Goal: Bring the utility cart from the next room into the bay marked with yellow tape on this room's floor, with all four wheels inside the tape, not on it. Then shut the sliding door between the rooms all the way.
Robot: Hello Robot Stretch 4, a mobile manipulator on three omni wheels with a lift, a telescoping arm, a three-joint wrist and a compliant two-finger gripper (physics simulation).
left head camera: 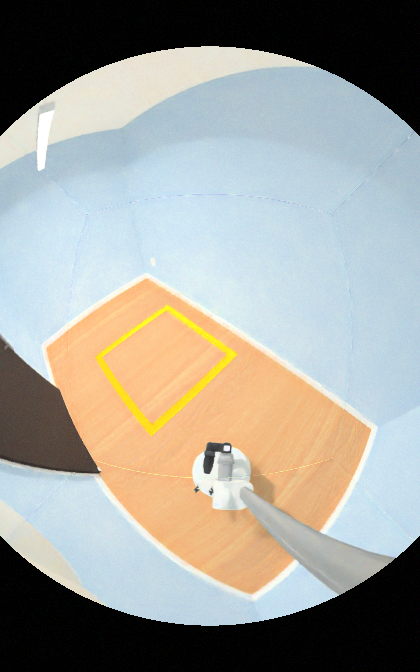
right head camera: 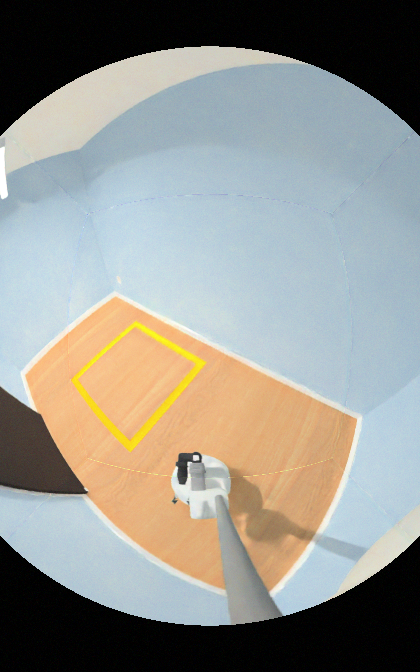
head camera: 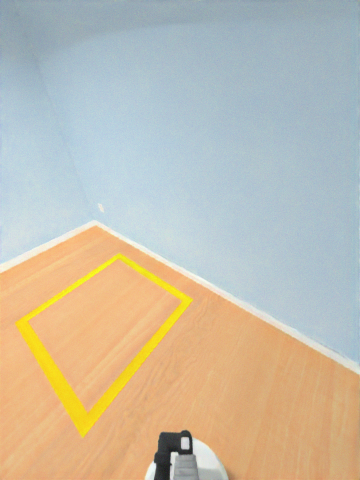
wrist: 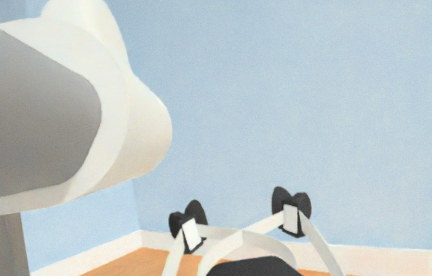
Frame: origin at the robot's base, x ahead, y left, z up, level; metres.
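Seen in the pictures: gripper, fingertip midpoint: [wrist: 238, 209].
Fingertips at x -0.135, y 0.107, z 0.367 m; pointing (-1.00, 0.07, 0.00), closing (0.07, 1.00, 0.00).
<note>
A point is followed by its place in that frame.
The yellow tape bay [head camera: 136, 362] @[x 0.604, y 0.350, z -0.027 m] [left head camera: 126, 395] [right head camera: 165, 405] is a four-sided outline on the wood floor, near a room corner; no cart stands in it. The dark brown sliding door [left head camera: 40, 425] [right head camera: 35, 450] shows partly at the left edge of both side head views; how far it stands open cannot be told. The utility cart does not show. My gripper [wrist: 238, 209] @[x -0.135, y 0.107, z 0.367 m] is open and empty, its two black-cupped fingertips well apart in front of a blue wall. It is apart from the door and the bay.
Blue walls [head camera: 215, 150] @[x 1.302, y -0.234, z 1.269 m] [left head camera: 240, 250] [right head camera: 215, 260] with white baseboards rise behind and to the right of the bay. My white round base [head camera: 210, 457] @[x 0.135, y -0.117, z 0.186 m] [left head camera: 243, 462] stands on the wood floor [head camera: 280, 400] @[x 0.368, y -0.622, z -0.027 m], to the bay's near right. A ceiling lamp [left head camera: 44, 140] hangs at the upper left.
</note>
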